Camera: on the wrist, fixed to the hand. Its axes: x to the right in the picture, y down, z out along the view.
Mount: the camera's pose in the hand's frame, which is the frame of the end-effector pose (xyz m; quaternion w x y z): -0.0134 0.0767 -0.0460 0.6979 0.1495 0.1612 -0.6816
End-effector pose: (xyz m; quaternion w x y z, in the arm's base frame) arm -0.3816 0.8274 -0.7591 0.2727 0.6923 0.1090 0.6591
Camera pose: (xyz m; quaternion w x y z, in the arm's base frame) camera -0.4438 0.7679 -0.7314 0.5185 0.3434 0.6905 0.3694
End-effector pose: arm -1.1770 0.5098 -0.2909 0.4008 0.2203 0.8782 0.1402
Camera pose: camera -1.1834 0.5661 -0.2205 0.2008 -0.4075 0.8486 -0.2711
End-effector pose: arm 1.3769 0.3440 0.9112 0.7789 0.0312 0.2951 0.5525
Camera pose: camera 1.2867 0.3492 0.9077 0.8680 -0.1520 0.4354 -0.1844
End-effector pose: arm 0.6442 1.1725 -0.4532 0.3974 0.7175 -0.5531 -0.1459
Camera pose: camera 0.6174 1.1980 -0.3707 0.1598 0.9607 0.1453 -0.1743
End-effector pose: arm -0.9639 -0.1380 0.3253 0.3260 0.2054 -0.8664 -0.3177
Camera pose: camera -0.9339 -0.0949 0.3989 0.1199 0.8338 -0.4596 -0.2813
